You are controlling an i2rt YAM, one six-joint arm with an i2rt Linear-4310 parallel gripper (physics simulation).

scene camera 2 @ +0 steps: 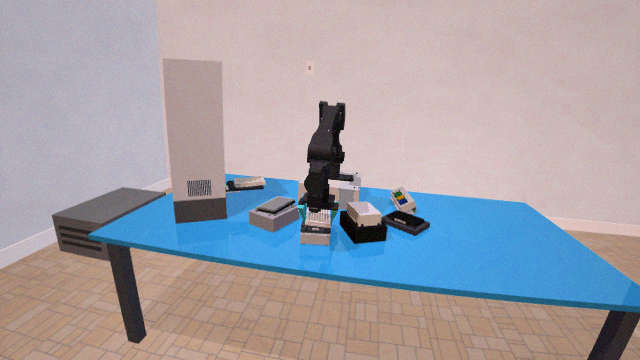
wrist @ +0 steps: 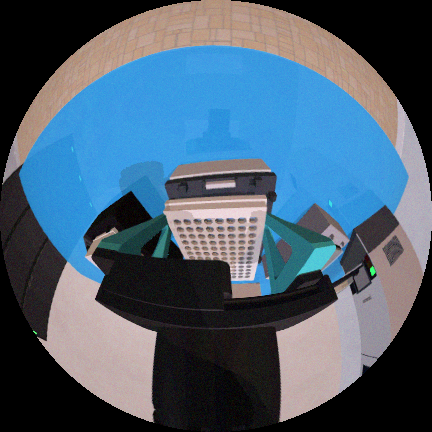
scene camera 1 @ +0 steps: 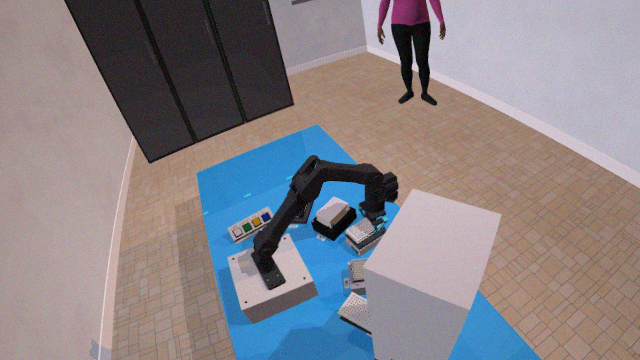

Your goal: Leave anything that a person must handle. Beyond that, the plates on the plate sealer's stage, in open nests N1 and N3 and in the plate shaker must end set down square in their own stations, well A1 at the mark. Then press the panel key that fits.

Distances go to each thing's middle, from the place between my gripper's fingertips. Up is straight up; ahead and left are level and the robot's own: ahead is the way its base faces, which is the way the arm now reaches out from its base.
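Labels:
My hand is 3 cm above the button panel [scene camera 1: 237, 231], and it is also 37 cm to the right of the panel and 42 cm past it.

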